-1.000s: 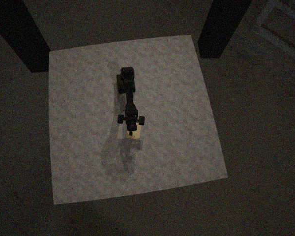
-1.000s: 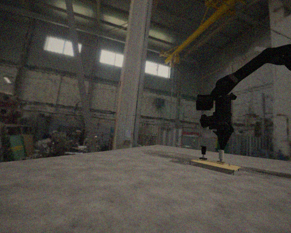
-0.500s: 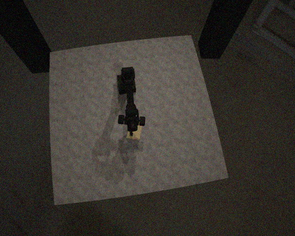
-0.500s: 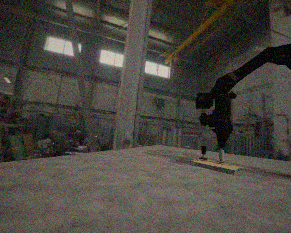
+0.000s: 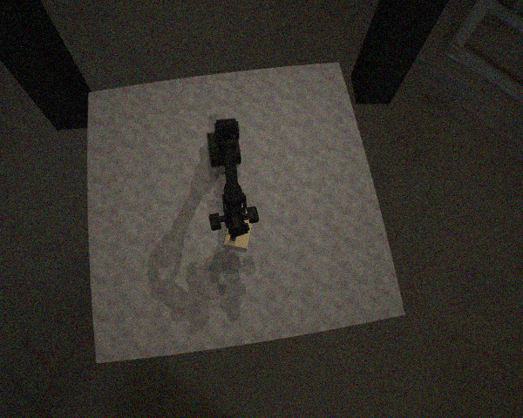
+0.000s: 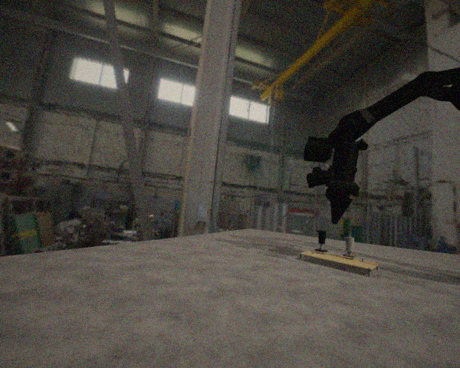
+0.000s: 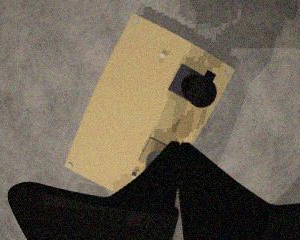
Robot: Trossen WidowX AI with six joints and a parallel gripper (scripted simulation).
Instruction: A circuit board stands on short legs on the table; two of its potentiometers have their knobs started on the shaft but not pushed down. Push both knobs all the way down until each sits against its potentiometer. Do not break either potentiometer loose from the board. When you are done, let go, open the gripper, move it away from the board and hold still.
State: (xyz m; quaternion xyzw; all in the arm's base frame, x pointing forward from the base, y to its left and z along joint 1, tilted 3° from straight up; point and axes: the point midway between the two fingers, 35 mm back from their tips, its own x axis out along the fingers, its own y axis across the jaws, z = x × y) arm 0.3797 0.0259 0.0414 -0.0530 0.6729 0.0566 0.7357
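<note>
The dark knob is 3 cm ahead of my gripper tip, 1 cm to the right of it and 4 cm below it. Also, from my gripper tip: white knob 4 cm behind, 4 cm below.
</note>
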